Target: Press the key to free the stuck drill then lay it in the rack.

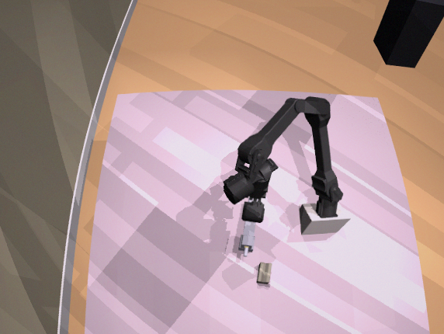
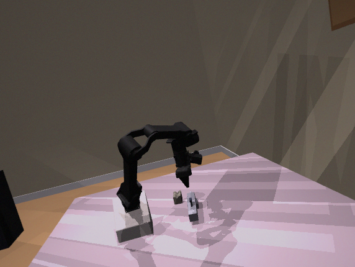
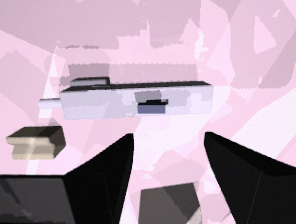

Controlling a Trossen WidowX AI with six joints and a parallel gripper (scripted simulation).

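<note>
My gripper tip is 110 mm above the drill, 90 mm to the right of it and 20 mm short of it. The rest, counted from my gripper tip: small dark piece 100 mm below, 10 mm to the left; rack 210 mm to the left, 130 mm below, 40 mm behind.
</note>
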